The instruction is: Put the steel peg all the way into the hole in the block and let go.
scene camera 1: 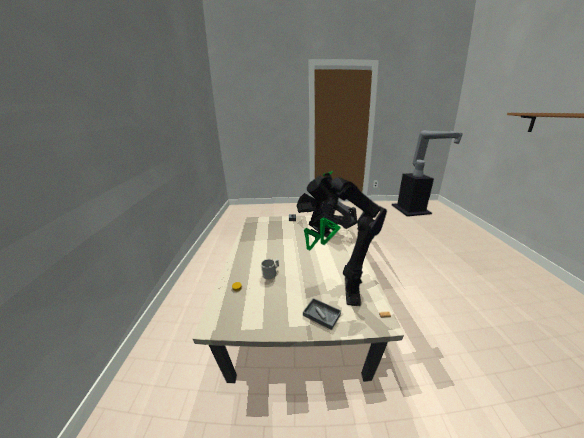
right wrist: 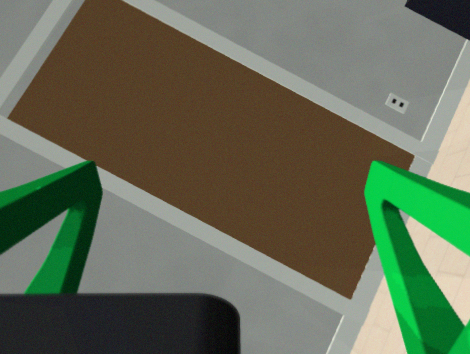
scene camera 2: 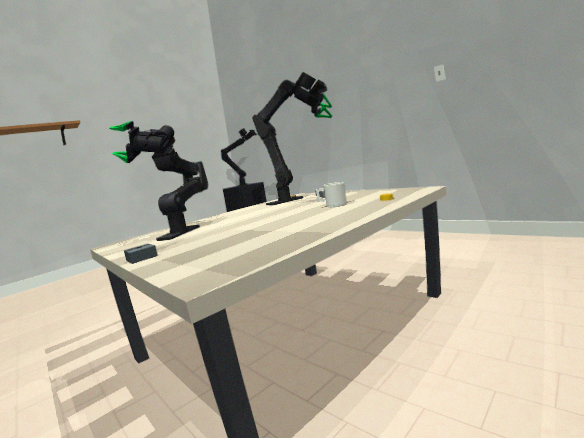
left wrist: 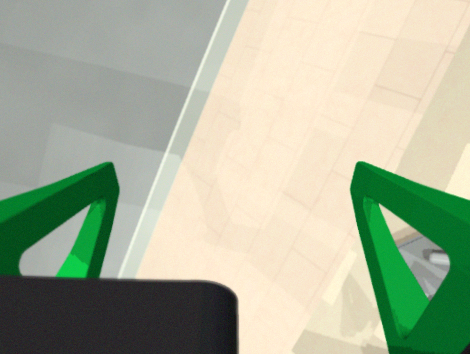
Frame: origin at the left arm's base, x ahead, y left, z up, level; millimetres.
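Seen in the pictures: left gripper, fingertip midpoint: [scene camera 1: 315,247] [scene camera 2: 331,111] [left wrist: 234,175]; right gripper, fingertip midpoint: [scene camera 1: 334,177] [right wrist: 233,176] [scene camera 2: 111,140]; left arm's base, link origin: [scene camera 1: 352,290] [scene camera 2: 285,201]; right arm's base, link origin: [scene camera 2: 179,233].
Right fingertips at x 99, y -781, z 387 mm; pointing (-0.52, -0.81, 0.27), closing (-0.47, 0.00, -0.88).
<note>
Offsets run from my right fingertips to a thing's top centre. "spot": to the spot under its first point. Level surfaces: height alone.
The steel peg {dz -368, dx +57, dy +949 mm} [scene camera 1: 320,313] [left wrist: 439,257] lies in a dark tray {dz -359, dx +51, dy +951 mm} [scene camera 1: 316,321] near the table's front edge in scene camera 1. The left wrist view shows part of it through the opening of the right-hand finger. The dark block {dz -356, dx +348, dy -18 mm} [scene camera 1: 292,217] [scene camera 2: 141,253] stands at the table's far end in scene camera 1, at the near left corner in scene camera 2. Its hole is too small to make out. My left gripper [scene camera 1: 317,245] [scene camera 2: 330,111] [left wrist: 234,175] is open and empty, high above the table. My right gripper [scene camera 2: 113,141] [right wrist: 233,176] is open and empty, facing the door, high and away from the block.
A grey mug {spot: dz -314, dx +344, dy +749 mm} [scene camera 1: 269,269] [scene camera 2: 335,194] stands on the table {dz -387 mm} [scene camera 1: 277,310] [scene camera 2: 240,240]. A yellow disc {dz -368, dx +507, dy +840 mm} [scene camera 1: 236,286] [scene camera 2: 386,197] lies near it. A small orange piece {dz -379, dx -239, dy +926 mm} [scene camera 1: 384,314] lies at the front right edge in scene camera 1. Another arm on a black pedestal [scene camera 1: 415,194] stands beyond the table.
</note>
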